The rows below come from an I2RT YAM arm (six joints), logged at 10 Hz.
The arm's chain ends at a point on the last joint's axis. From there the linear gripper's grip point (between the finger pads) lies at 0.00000 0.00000 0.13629 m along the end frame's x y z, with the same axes.
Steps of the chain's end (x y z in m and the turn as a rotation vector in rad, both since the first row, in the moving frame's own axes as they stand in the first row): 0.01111 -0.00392 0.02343 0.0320 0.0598 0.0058; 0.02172 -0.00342 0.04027 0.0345 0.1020 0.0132; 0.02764 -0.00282 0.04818 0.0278 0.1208 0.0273; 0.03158 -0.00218 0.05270 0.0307 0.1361 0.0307; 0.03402 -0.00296 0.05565 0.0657 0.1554 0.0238
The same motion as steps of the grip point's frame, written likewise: 0.01927 -0.00825 0.02312 0.0320 0.0598 0.0058; 0.03563 -0.00802 0.03948 0.0345 0.1020 0.0132; 0.04411 -0.00637 0.04713 0.0278 0.1208 0.0273; 0.05013 -0.00607 0.05138 0.0307 0.1361 0.0307; 0.05520 -0.01162 0.05371 0.0657 0.1554 0.0238
